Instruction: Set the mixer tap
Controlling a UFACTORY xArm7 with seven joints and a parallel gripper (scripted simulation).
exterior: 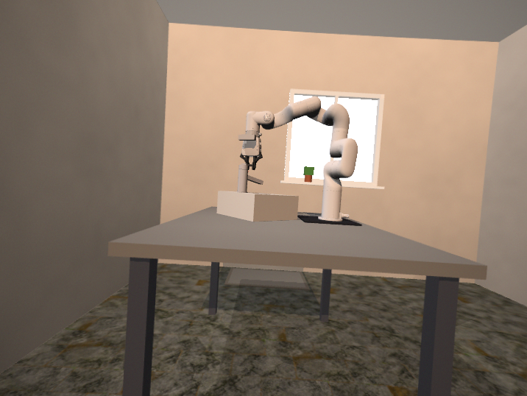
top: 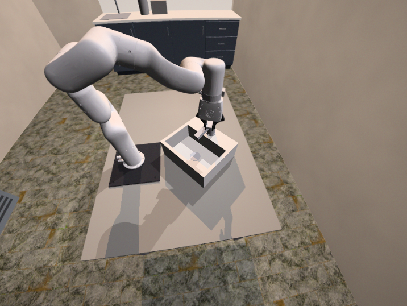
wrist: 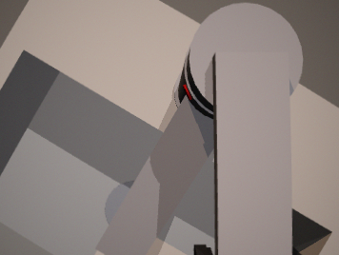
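My gripper is now 3 cm to the right of the lever and 1 cm short of it. From my hand the other things lie so: mixer tap (6 cm to the left, 4 cm below, 2 cm ahead); sink (23 cm below, 6 cm behind, 1 cm to the left).
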